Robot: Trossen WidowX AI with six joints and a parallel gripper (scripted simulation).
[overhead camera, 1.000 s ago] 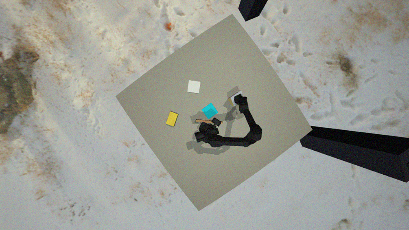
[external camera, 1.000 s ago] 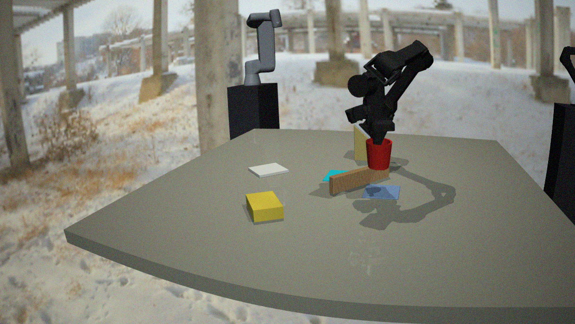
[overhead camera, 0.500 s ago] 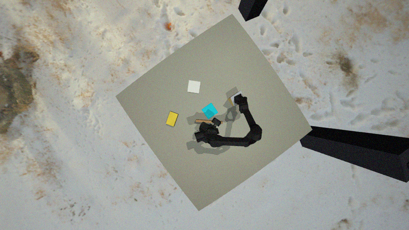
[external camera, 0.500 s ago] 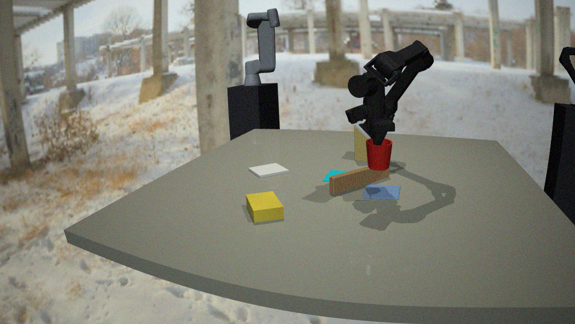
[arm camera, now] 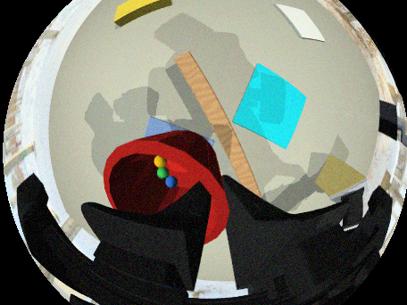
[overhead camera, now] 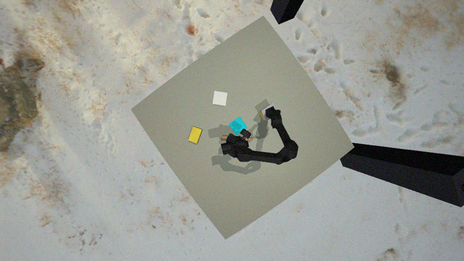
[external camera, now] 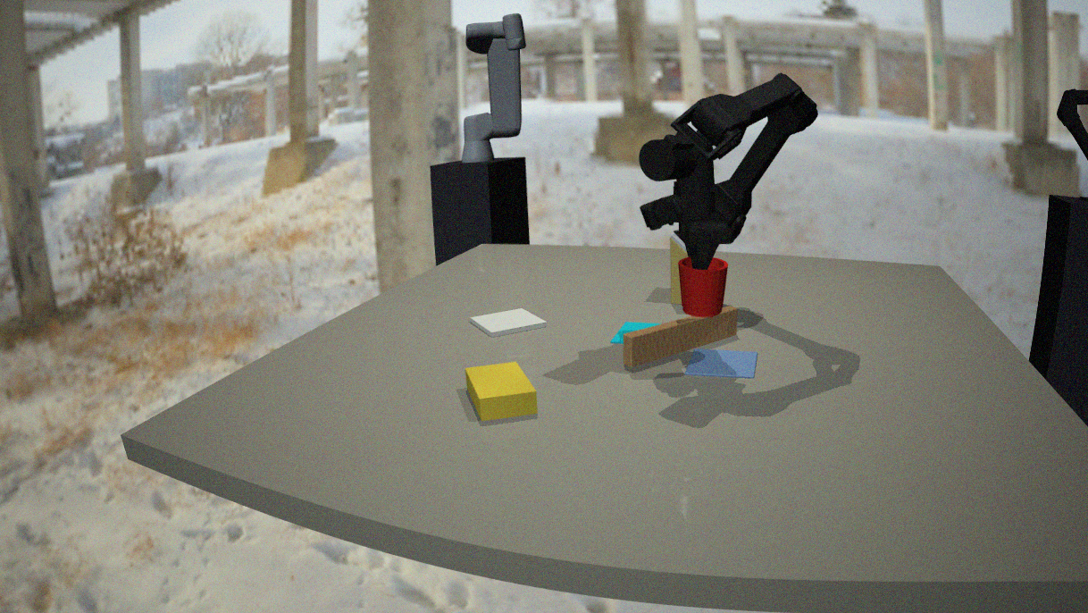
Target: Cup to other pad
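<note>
Right now my gripper tip is 50 mm past the cyan pad, 100 mm to the left of it and 120 mm above it. Also, from my gripper tip: red cup: 30 mm ahead, 10 mm to the left; then wooden bar: 10 mm behind, 20 mm to the right, 100 mm below; then flat white tile: 20 mm behind, 340 mm to the right, 100 mm below.
</note>
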